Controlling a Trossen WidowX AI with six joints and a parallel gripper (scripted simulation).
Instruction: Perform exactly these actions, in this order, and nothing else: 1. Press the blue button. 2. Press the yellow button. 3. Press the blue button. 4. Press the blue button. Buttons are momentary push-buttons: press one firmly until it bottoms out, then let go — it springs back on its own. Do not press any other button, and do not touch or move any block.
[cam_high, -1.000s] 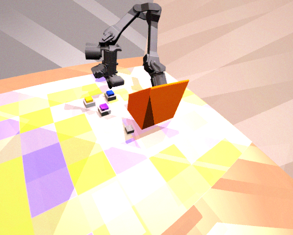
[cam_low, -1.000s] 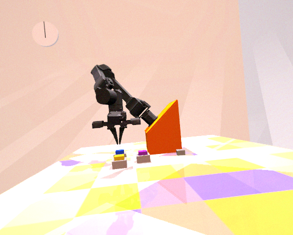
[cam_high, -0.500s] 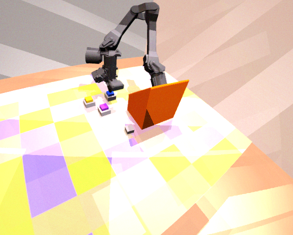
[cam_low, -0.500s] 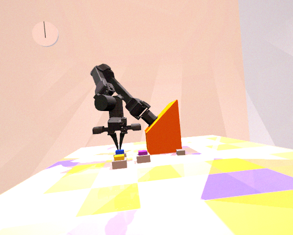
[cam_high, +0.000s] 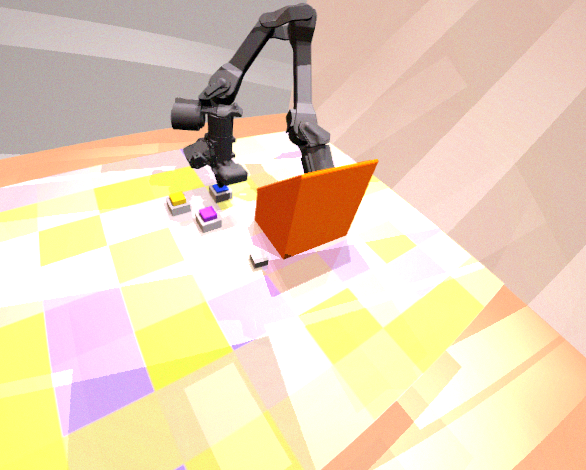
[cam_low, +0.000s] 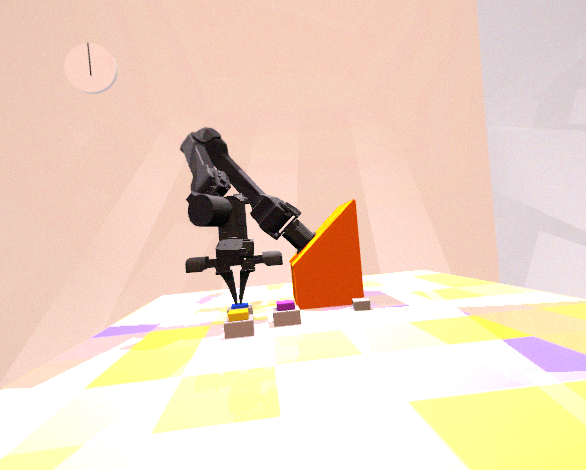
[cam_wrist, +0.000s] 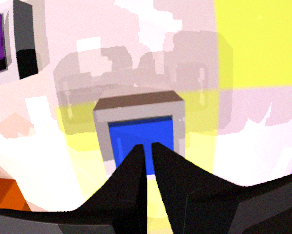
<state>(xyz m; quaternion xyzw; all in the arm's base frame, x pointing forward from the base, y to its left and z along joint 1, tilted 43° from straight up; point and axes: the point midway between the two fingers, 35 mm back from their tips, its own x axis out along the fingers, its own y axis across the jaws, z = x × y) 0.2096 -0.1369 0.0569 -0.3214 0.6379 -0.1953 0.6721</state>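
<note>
My gripper tip is 1 cm above the blue button. Also, from my gripper tip: yellow button (11 cm ahead, 2 cm to the left); magenta button (6 cm ahead, 10 cm to the left).
</note>
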